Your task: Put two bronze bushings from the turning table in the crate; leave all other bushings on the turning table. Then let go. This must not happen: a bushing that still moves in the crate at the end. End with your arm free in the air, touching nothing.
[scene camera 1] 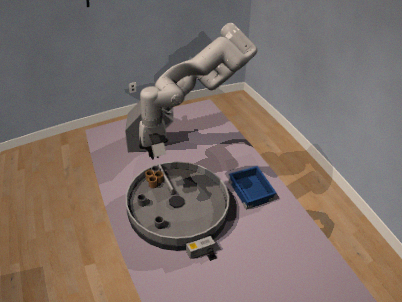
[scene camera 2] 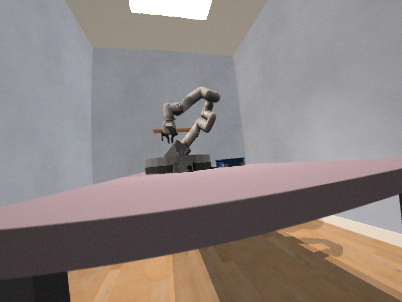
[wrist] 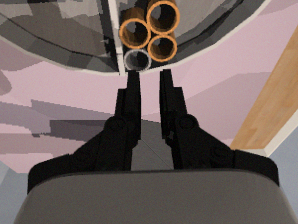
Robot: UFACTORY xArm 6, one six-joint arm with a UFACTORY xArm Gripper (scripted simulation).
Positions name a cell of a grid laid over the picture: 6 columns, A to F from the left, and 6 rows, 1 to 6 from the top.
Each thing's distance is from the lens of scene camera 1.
blue crate (scene camera 1: D4): 149 cm
grey round turning table (scene camera 1: C5): 131 cm
The marked spots on the blue crate and the grey round turning table are 30 cm apart.
